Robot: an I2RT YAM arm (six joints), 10 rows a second.
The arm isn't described. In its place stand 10 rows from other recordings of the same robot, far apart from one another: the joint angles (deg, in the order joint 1, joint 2, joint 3, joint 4, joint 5, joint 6), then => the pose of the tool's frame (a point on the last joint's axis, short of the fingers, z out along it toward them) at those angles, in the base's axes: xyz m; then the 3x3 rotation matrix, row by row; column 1 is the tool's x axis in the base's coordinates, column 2 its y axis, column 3 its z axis.
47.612 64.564 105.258 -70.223 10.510 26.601 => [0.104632, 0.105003, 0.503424], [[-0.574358, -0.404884, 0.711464], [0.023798, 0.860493, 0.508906], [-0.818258, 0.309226, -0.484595]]
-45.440 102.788 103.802 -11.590 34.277 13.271 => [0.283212, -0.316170, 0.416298], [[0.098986, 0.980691, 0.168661], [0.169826, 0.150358, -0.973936], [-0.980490, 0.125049, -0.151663]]
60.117 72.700 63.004 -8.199 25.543 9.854 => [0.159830, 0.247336, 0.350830], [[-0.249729, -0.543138, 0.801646], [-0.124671, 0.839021, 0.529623], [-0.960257, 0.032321, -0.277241]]
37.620 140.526 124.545 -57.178 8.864 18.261 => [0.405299, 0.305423, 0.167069], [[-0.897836, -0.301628, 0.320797], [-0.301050, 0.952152, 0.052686], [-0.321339, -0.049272, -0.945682]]
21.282 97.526 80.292 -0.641 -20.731 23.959 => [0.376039, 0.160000, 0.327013], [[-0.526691, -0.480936, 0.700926], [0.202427, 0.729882, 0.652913], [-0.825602, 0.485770, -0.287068]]
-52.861 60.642 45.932 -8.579 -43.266 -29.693 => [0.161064, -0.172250, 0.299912], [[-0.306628, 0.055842, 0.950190], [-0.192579, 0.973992, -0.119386], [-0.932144, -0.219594, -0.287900]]
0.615 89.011 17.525 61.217 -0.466 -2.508 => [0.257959, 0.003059, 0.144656], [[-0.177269, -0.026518, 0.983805], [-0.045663, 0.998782, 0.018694], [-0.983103, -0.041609, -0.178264]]
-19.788 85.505 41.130 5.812 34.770 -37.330 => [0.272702, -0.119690, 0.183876], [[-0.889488, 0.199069, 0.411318], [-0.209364, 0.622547, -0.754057], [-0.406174, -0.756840, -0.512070]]
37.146 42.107 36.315 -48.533 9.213 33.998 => [0.113117, 0.078542, 0.236828], [[-0.828504, -0.070396, 0.555540], [0.064810, 0.973346, 0.219994], [-0.556220, 0.218270, -0.801859]]
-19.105 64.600 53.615 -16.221 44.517 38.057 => [0.225314, -0.104458, 0.318760], [[0.166918, 0.914015, 0.369751], [0.407356, 0.277580, -0.870063], [-0.897886, 0.295849, -0.325997]]
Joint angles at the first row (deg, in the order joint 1, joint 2, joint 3, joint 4, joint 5, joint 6):
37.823 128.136 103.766 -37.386 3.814 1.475
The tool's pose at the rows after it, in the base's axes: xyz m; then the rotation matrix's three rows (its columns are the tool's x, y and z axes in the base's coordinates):
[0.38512, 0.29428, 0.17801], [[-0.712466, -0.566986, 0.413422], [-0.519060, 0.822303, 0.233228], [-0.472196, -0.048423, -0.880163]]
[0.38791, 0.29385, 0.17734], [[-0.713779, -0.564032, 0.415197], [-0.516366, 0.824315, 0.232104], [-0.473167, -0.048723, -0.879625]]
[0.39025, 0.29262, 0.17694], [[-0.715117, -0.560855, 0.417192], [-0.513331, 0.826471, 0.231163], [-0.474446, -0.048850, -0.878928]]
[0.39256, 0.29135, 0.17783], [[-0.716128, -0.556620, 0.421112], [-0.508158, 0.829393, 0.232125], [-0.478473, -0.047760, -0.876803]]
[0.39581, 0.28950, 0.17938], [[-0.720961, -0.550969, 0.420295], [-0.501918, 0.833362, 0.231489], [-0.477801, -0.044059, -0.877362]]
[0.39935, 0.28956, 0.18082], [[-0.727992, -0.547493, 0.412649], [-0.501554, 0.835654, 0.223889], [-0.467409, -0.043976, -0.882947]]
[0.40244, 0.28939, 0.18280], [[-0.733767, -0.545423, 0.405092], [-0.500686, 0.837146, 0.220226], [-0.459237, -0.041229, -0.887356]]
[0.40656, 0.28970, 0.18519], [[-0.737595, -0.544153, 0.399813], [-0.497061, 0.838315, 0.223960], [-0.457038, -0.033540, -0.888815]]
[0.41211, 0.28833, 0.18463], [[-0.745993, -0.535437, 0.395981], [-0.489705, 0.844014, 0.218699], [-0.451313, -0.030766, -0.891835]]
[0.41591, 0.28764, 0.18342], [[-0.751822, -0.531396, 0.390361], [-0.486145, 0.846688, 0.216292], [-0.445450, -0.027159, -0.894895]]
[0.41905, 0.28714, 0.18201], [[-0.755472, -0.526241, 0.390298], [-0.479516, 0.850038, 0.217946], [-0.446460, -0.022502, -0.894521]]
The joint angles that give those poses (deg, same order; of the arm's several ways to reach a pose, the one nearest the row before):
37.671 128.660 104.618 -37.867 3.902 1.410
37.430 129.143 105.254 -37.955 3.901 1.366
37.146 129.403 105.580 -37.933 3.880 1.301
36.861 129.535 105.951 -37.910 3.836 1.322
36.446 129.862 106.868 -38.544 3.639 1.410
36.206 130.801 108.922 -40.336 3.617 1.453
35.965 131.568 110.782 -41.955 3.420 1.475
35.682 132.487 112.925 -43.310 2.940 1.519
35.179 133.688 114.935 -44.490 2.830 1.694
34.851 134.649 116.397 -45.363 2.612 1.760
34.589 135.304 117.206 -45.451 2.415 1.956

